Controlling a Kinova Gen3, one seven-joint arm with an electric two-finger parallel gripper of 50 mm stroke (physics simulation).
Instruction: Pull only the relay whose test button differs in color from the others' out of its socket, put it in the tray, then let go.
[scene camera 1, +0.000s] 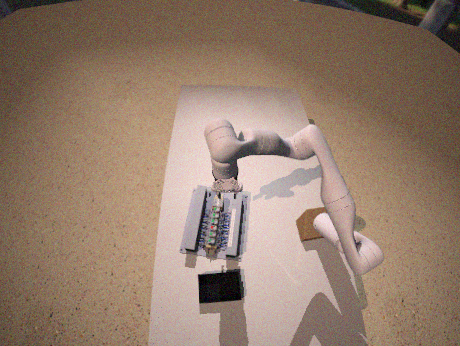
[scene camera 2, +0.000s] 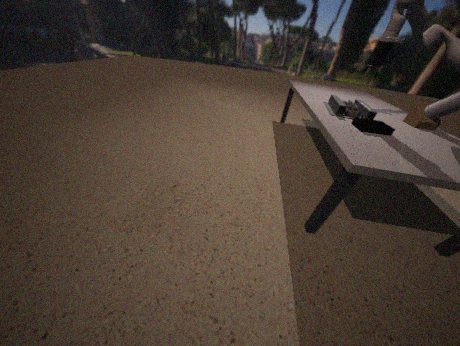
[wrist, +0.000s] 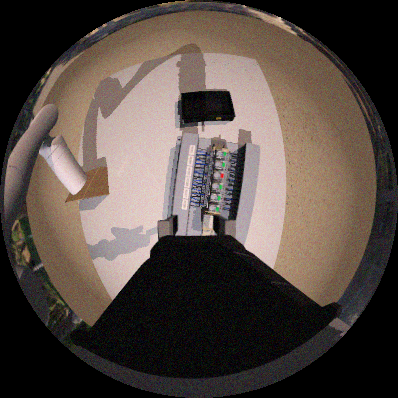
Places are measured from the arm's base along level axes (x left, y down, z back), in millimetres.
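Pixels of known places: gripper, between the fingertips: (scene camera 1: 227, 196) (scene camera 2: 370, 77) (wrist: 194, 222); arm's base, origin of its link: (scene camera 1: 322, 222) (scene camera 2: 431, 112) (wrist: 78, 184).
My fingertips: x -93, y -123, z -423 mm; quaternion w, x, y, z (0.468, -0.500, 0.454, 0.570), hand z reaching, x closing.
Ahead of a thing's pixels: the offset from my fingertips to its middle. "spot": to the spot under its first point.
A row of relays stands in sockets on a grey panel (scene camera 1: 193, 220) (scene camera 2: 337, 104) (wrist: 249, 185). The relay with the red test button {dx +72, dy +167, dz -55 mm} (scene camera 1: 212, 227) (wrist: 222, 176) sits mid-row, third from the tray end; the other relays, such as the one beside it {dx +44, dy +167, dz -50 mm} (wrist: 220, 187), show green buttons. The black tray {dx +314, dy +197, dz -45 mm} (scene camera 1: 221, 286) (scene camera 2: 373, 126) (wrist: 207, 106) stands beyond one end of the panel, with no relay visible inside. My gripper (scene camera 1: 227, 195) (scene camera 2: 372, 63) (wrist: 194, 222) is open and empty. It hangs above the panel's end away from the tray, off the red-button relay.
Grey ducts run along both sides of the relay row, with blue wires beside the sockets. A white labelled strip {spot: dx +70, dy +151, dz +20 mm} (wrist: 188, 177) lies along one duct. A brown block (scene camera 1: 309, 225) (scene camera 2: 421, 119) (wrist: 97, 182) is beside the arm's base (wrist: 67, 165), away from the panel.
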